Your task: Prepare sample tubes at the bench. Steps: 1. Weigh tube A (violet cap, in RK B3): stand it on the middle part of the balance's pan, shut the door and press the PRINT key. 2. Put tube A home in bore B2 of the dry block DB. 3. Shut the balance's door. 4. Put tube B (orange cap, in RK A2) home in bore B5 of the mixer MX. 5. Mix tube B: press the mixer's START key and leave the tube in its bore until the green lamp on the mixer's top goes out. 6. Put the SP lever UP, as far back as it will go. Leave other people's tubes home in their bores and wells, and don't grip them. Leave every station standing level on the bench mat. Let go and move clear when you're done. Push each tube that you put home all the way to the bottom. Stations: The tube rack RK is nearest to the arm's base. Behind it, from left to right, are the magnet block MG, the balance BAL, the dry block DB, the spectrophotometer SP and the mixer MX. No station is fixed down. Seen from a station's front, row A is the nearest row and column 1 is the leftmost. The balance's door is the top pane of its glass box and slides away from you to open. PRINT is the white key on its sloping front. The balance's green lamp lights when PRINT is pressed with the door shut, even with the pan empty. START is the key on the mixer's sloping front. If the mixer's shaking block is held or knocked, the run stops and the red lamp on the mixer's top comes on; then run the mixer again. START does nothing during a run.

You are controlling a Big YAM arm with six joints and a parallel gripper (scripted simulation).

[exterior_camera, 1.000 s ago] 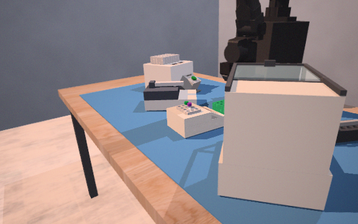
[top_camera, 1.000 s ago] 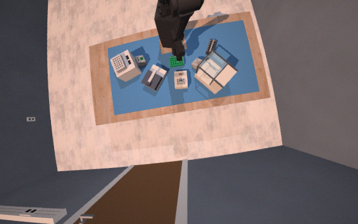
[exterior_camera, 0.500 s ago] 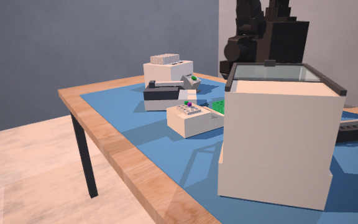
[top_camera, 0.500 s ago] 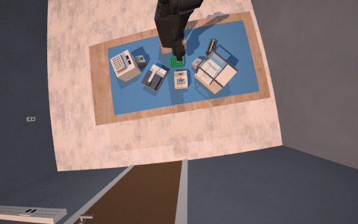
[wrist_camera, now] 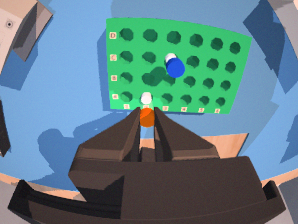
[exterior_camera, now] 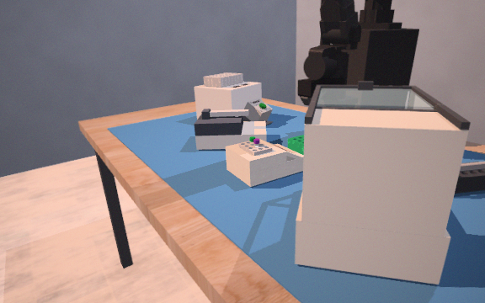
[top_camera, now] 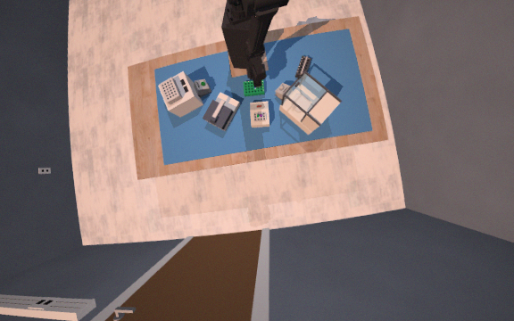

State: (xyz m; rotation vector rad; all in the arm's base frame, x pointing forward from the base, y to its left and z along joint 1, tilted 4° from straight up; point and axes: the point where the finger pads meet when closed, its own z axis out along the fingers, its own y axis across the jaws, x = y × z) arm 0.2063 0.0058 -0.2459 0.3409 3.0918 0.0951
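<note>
Right now my hand is 3 cm to the left of the blue-capped tube, 3 cm short of it and 3 cm above it. From my hand the other things lie so: dry block: 20 cm ahead, 6 cm to the right, 3 cm below; then rack: 4 cm to the right, 4 cm below, 2 cm ahead; then orange-capped tube: 2 cm below.
</note>
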